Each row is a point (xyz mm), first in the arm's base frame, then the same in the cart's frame.
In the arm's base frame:
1: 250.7 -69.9 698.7
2: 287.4 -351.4 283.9
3: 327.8 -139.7 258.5
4: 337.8 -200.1 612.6
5: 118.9 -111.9 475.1
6: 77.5 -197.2 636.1
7: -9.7 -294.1 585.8
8: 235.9 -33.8 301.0
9: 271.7 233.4 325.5
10: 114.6 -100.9 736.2
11: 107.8 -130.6 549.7
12: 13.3 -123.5 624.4
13: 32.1 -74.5 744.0
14: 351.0 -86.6 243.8
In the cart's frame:
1: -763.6 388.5 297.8
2: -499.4 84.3 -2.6
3: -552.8 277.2 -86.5
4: -608.6 304.9 267.4
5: -800.0 240.8 83.4
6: -839.0 181.8 256.3
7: -857.4 46.3 227.8
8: -689.8 328.9 -90.4
9: -784.8 576.5 -144.8
10: -876.0 302.1 325.8
11: -820.5 235.0 158.1
12: -923.9 209.2 214.7
13: -960.5 284.6 314.8
14: -552.8 330.3 -113.8

